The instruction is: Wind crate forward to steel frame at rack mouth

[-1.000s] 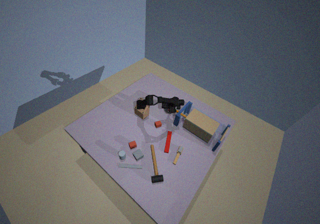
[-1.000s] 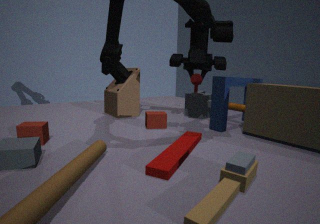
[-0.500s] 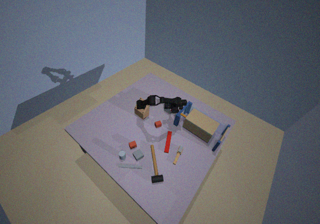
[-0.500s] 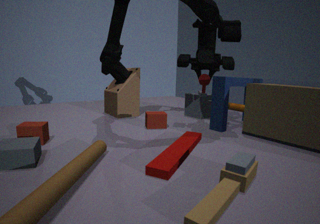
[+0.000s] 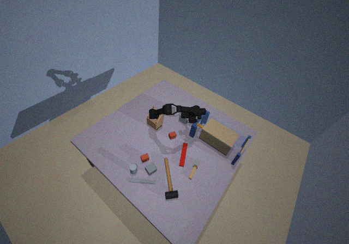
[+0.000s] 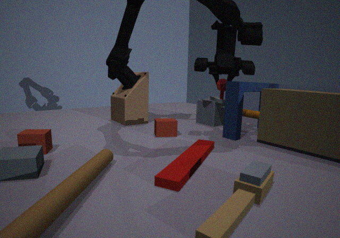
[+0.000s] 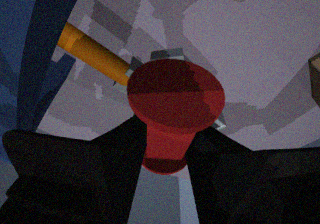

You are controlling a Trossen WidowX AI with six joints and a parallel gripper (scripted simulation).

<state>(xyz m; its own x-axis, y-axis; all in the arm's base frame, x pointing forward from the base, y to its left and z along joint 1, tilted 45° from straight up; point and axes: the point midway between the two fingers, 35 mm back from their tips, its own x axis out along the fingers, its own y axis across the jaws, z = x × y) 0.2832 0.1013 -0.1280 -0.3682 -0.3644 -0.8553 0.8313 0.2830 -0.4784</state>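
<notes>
Right now the winch handle is 20 mm behind my gripper tip, 10 mm to the left of it and 30 mm below it. From my gripper tip the other things lie so: red knob (10 mm ahead, 10 mm to the right); blue front frame (90 mm ahead, 30 mm to the left, 30 mm below); grey winch (80 mm behind, 50 mm to the left, 100 mm below).
</notes>
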